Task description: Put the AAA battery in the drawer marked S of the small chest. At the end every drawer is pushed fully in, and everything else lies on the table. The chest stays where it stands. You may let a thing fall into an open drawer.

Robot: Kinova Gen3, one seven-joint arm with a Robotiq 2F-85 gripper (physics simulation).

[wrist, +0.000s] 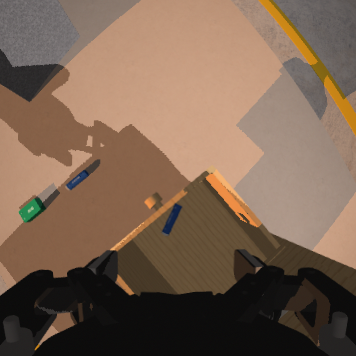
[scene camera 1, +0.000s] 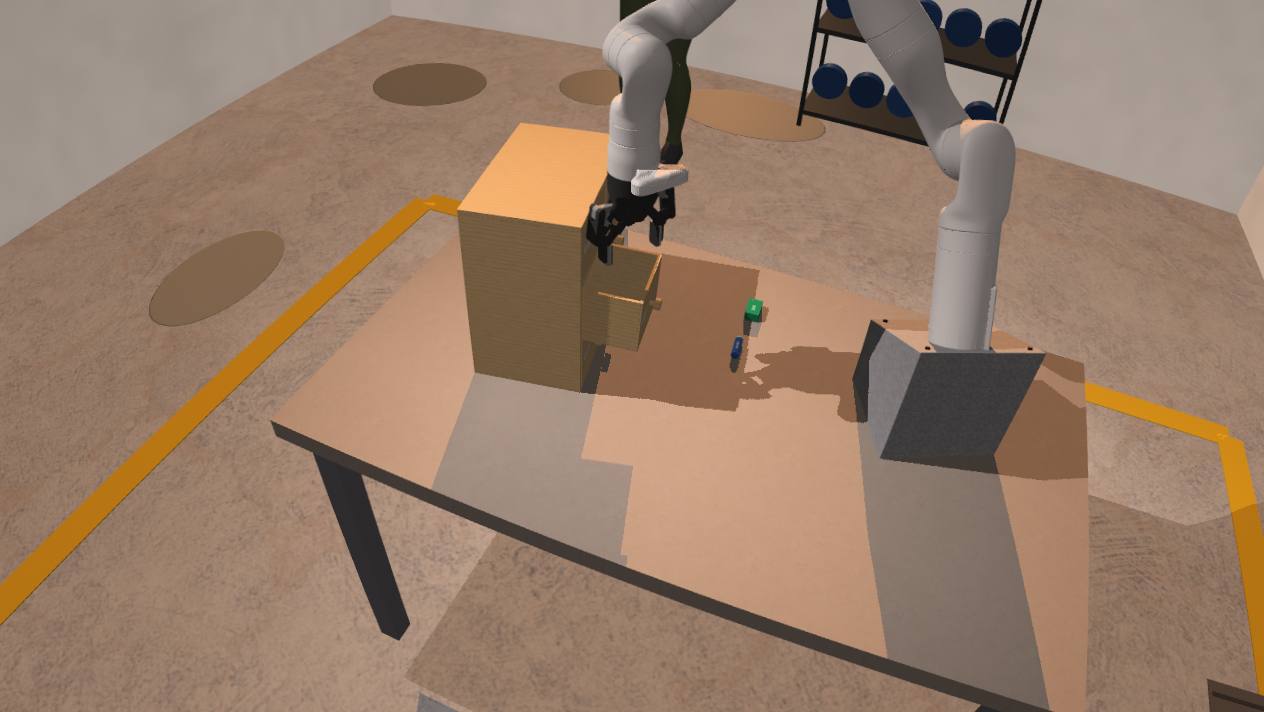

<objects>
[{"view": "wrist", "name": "gripper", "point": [175, 263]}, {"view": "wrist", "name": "drawer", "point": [197, 255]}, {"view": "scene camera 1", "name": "gripper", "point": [631, 253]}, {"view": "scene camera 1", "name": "drawer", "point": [617, 300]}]
</objects>
